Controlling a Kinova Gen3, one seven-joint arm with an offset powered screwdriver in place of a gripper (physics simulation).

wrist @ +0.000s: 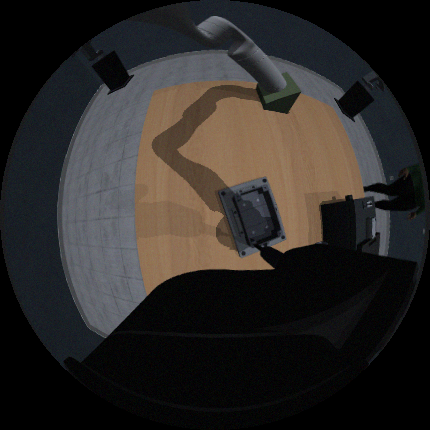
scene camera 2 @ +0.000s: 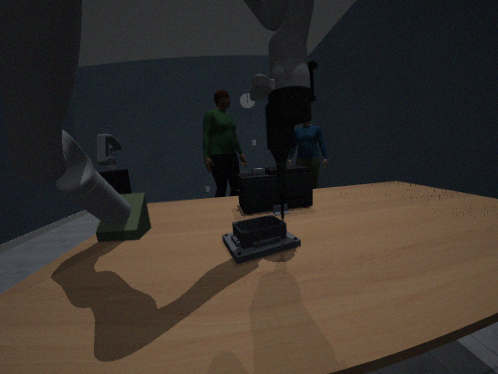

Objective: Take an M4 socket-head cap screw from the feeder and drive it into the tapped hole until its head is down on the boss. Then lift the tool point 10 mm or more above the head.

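Black screw feeder, shown in the pictures.
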